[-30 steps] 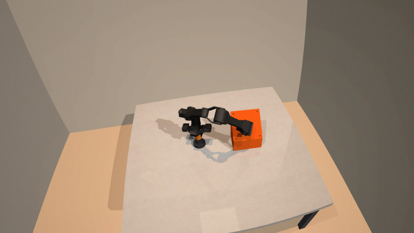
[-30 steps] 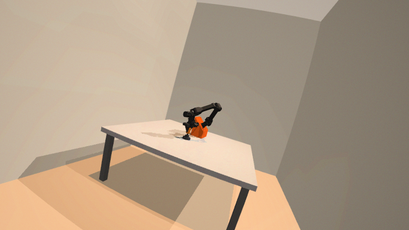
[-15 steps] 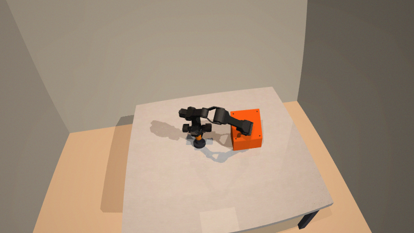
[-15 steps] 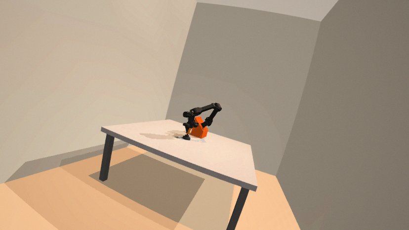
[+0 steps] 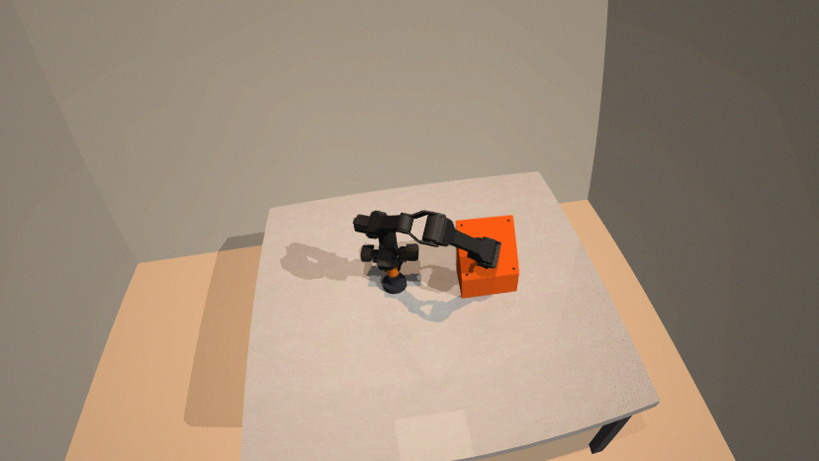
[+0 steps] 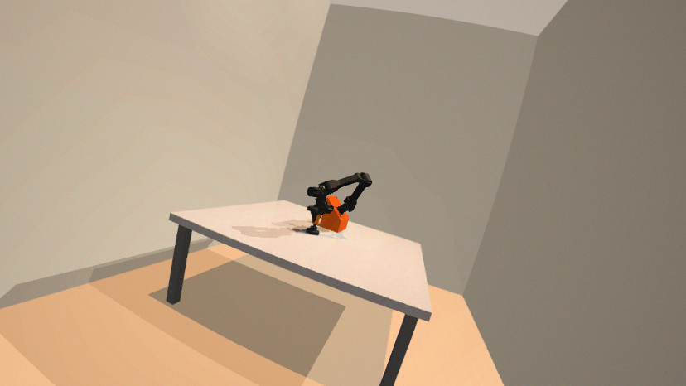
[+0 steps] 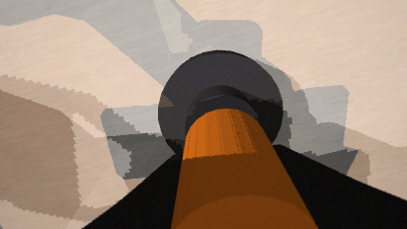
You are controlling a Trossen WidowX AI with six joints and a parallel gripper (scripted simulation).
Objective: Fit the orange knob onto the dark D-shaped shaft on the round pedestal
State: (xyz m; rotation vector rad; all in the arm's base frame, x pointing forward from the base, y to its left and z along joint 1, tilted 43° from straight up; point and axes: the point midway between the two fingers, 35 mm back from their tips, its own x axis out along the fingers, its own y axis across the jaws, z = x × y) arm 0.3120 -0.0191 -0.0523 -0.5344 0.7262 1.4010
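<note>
The orange knob is 2 cm above my gripper tip. From my gripper tip the other things lie so: pedestal 4 cm below.
</note>
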